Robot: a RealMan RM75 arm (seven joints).
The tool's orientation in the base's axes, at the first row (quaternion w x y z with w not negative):
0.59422, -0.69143, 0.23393, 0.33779
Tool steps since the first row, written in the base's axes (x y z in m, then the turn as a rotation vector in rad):
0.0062, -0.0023, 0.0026, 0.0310, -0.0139, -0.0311
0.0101, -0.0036, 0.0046, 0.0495, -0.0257, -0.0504
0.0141, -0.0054, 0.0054, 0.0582, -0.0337, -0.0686
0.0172, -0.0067, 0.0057, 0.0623, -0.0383, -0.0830
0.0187, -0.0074, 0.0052, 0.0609, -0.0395, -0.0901
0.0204, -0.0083, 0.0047, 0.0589, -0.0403, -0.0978
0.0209, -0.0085, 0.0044, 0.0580, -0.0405, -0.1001
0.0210, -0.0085, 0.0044, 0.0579, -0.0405, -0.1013
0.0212, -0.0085, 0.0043, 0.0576, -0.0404, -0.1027
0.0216, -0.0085, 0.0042, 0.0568, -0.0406, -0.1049
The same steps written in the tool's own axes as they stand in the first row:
0.0020, -0.0058, -0.0036, 0.0426, 0.0007, -0.0174
0.0030, -0.0097, -0.0057, 0.0683, 0.0023, -0.0312
0.0049, -0.0128, -0.0083, 0.0870, 0.0096, -0.0395
0.0066, -0.0150, -0.0102, 0.1001, 0.0170, -0.0439
0.0079, -0.0156, -0.0111, 0.1044, 0.0229, -0.0443
0.0094, -0.0164, -0.0123, 0.1087, 0.0296, -0.0442
0.0099, -0.0165, -0.0126, 0.1098, 0.0319, -0.0441
0.0100, -0.0166, -0.0126, 0.1107, 0.0327, -0.0440
0.0102, -0.0167, -0.0126, 0.1115, 0.0339, -0.0437
0.0105, -0.0169, -0.0127, 0.1126, 0.0359, -0.0436

